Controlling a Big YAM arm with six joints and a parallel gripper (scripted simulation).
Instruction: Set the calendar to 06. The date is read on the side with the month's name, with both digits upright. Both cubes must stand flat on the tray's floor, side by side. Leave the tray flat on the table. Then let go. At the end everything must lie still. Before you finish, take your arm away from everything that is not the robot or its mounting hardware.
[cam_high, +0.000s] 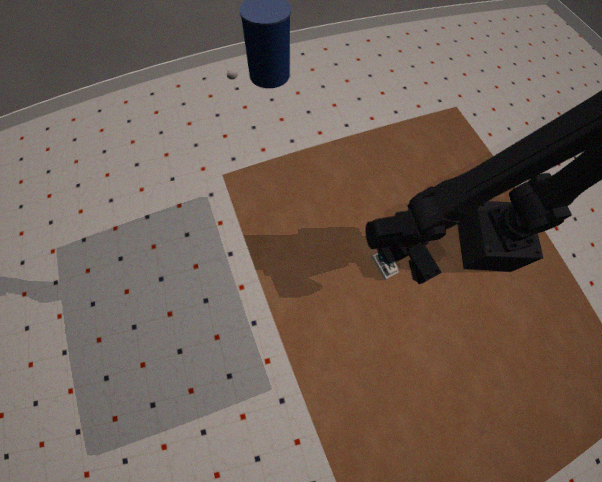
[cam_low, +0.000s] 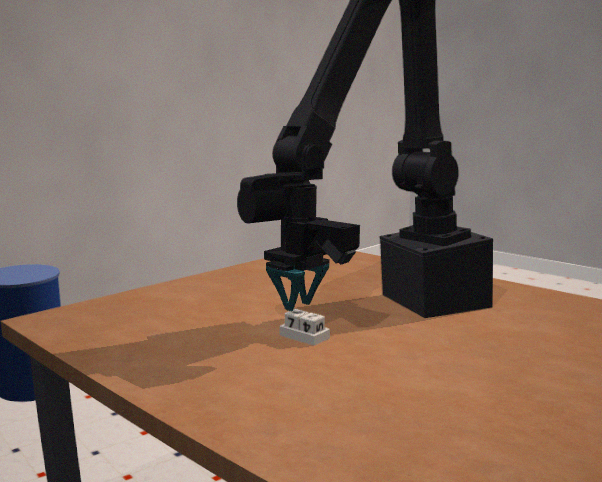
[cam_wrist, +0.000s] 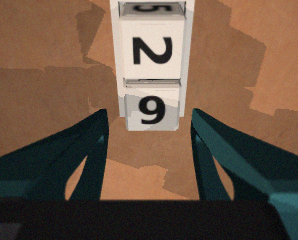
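The white digit cube is 3 cm below my hand. Round my hand: white tray: 5 cm below, 2 cm to the left.
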